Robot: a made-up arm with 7 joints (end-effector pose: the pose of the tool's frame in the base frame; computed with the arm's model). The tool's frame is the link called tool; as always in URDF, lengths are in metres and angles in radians.
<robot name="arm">
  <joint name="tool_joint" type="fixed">
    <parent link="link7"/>
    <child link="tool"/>
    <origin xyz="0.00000 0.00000 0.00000" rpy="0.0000 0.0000 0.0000"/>
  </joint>
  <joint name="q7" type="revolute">
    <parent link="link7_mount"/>
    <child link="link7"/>
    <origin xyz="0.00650 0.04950 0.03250" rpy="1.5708 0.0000 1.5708"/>
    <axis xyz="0 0 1"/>
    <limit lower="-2.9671" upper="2.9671" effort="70" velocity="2"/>
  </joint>
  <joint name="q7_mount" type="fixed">
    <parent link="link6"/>
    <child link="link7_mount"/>
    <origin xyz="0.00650 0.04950 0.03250" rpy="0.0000 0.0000 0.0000"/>
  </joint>
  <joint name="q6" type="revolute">
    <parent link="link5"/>
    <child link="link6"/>
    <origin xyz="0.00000 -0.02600 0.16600" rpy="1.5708 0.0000 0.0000"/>
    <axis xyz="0 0 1"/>
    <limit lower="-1.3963" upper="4.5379" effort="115" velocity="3.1"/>
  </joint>
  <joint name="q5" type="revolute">
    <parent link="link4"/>
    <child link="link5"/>
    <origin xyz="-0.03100 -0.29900 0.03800" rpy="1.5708 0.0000 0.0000"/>
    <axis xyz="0 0 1"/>
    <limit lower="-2.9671" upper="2.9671" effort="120" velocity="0.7"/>
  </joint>
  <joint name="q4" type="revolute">
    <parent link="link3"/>
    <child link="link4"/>
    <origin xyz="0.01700 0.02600 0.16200" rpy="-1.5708 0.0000 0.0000"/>
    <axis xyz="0 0 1"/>
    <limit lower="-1.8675" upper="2.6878" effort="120" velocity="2.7"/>
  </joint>
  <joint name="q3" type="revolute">
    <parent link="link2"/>
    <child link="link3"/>
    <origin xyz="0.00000 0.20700 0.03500" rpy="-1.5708 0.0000 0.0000"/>
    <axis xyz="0 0 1"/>
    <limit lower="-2.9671" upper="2.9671" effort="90" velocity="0.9"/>
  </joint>
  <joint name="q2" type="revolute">
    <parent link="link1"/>
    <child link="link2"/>
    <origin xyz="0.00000 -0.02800 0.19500" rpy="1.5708 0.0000 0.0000"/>
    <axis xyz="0 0 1"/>
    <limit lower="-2.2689" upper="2.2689" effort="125" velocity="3"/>
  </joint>
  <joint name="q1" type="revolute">
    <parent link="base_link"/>
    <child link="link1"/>
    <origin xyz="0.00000 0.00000 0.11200" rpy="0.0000 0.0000 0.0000"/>
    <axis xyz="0 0 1"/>
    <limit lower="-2.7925" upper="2.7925" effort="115" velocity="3.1"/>
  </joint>
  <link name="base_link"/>
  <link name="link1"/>
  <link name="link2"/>
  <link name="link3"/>
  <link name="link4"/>
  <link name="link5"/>
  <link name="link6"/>
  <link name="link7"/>
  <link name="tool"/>
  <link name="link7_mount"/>
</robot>
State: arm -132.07 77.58 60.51 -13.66 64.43 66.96 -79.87
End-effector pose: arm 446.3 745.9 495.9 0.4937 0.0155 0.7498 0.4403
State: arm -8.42 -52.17 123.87 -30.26 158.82 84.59 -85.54
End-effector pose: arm 610.0 -342.7 829.3 0.7942 0.3502 0.4932 -0.0584
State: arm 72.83 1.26 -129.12 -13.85 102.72 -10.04 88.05
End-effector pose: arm 111.0 81.0 1234.8 0.5431 -0.7471 0.2073 -0.3223
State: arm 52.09 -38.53 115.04 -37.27 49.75 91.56 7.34
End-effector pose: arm 604.4 292.7 762.7 0.8162 0.0150 0.5294 0.2307
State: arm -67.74 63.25 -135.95 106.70 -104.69 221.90 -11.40
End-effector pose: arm -530.0 292.7 230.5 0.9352 0.2264 0.0058 0.2723
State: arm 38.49 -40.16 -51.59 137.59 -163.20 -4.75 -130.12
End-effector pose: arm 444.0 -66.6 56.5 0.0835 -0.5144 0.1528 -0.8397
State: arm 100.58 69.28 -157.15 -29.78 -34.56 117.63 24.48
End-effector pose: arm 64.9 -501.9 846.3 0.5914 0.0745 -0.1082 0.7956
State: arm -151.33 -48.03 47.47 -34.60 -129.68 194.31 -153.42
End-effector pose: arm -329.6 39.8 916.6 0.0962 0.3556 -0.5320 0.7624
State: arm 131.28 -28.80 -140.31 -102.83 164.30 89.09 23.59
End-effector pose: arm -472.4 324.0 400.1 0.4488 -0.2275 -0.8560 0.1186
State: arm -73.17 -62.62 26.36 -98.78 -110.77 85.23 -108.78
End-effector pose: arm -101.0 4.9 838.3 0.5427 0.1594 -0.3763 -0.7338
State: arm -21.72 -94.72 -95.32 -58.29 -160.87 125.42 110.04
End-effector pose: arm 638.0 10.6 49.3 0.5645 0.2131 0.7774 0.1778
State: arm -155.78 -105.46 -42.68 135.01 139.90 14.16 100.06
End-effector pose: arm 43.3 276.8 -36.9 0.0282 0.9179 -0.3942 -0.0352
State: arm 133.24 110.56 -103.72 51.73 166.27 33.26 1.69
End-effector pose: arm 852.0 -94.2 90.0 0.6418 0.6480 0.3918 0.1216
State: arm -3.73 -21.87 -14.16 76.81 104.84 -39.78 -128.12
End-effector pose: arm 690.4 -87.9 516.7 0.4663 -0.1651 -0.6040 -0.6249
